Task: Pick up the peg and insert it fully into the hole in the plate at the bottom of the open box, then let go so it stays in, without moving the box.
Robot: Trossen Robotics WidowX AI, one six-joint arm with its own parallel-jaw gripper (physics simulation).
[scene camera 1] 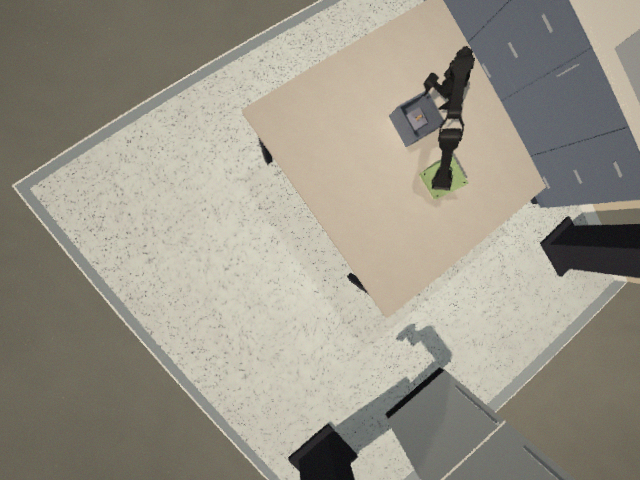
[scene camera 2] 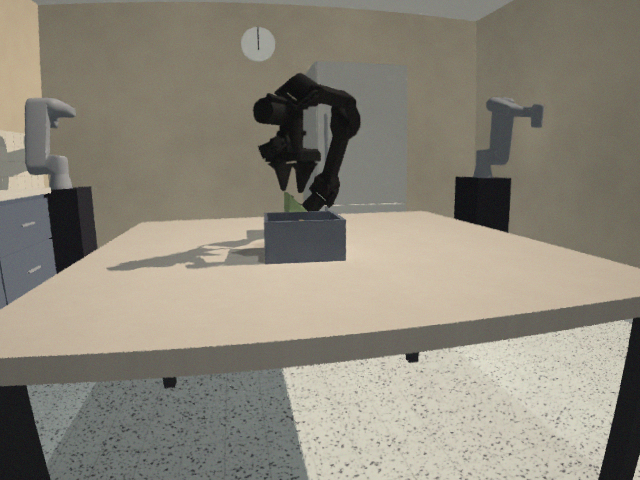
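Seen in the pictures: gripper, fingertip midpoint: (scene camera 1: 431,102) (scene camera 2: 291,191); arm's base at its link origin: (scene camera 1: 442,180) (scene camera 2: 306,211).
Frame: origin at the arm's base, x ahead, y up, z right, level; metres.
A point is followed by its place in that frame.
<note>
The dark blue-grey open box (scene camera 1: 400,127) @(x 0.351, y -0.030, z -0.010 m) (scene camera 2: 305,242) @(x 0.428, y -0.022, z 0.094 m) stands on the table. The light plate (scene camera 1: 415,124) @(x 0.316, y -0.012, z 0.057 m) shows at its bottom in scene camera 1. The small orange peg (scene camera 1: 418,117) @(x 0.335, y 0.006, z 0.078 m) (scene camera 2: 301,220) @(x 0.340, y 0.018, z 0.085 m) is inside the box, over the plate; a bit of its orange shows above the front rim in scene camera 2. Whether it sits in the hole or how deep cannot be told; the hole is not visible. My black gripper (scene camera 1: 434,100) @(x 0.351, y 0.091, z 0.111 m) (scene camera 2: 292,190) @(x 0.351, y 0.091, z 0.111 m) is open and empty, fingers pointing down, above the box's rim height and towards its cabinet side in scene camera 1.
My arm's base stands on a green board (scene camera 1: 458,179) @(x -0.038, y 0.045, z 0.044 m) (scene camera 2: 293,203) @(x 0.087, y 0.037, z 0.060 m) on the table (scene camera 1: 330,155) @(x 0.454, y -0.070, z -0.389 m) (scene camera 2: 320,304) @(x 0.718, y -0.070, z 0.131 m), beside the box. The arm arches high beside the box. Blue cabinets (scene camera 1: 558,98) (scene camera 2: 23,242) border one table side. A grey fridge (scene camera 2: 379,134) stands behind.
</note>
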